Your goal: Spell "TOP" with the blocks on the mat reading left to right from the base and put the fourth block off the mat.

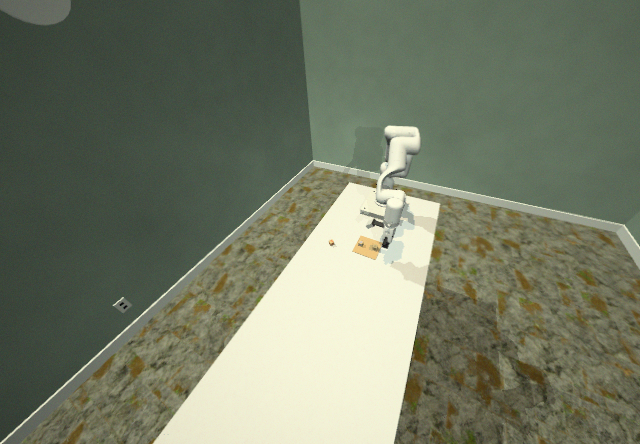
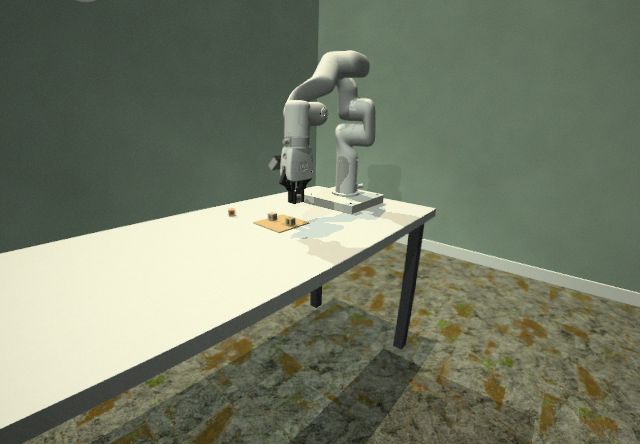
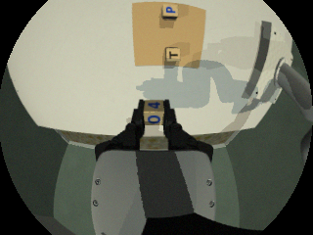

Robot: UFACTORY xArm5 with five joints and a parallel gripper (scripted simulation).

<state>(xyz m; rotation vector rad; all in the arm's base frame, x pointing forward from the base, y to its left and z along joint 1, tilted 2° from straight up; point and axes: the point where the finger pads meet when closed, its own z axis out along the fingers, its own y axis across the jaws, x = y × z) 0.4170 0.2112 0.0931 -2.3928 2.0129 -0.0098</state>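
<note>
Right now the tan mat is 12 cm below my hand, 11 cm to the right of it and 1 cm behind it.
</note>
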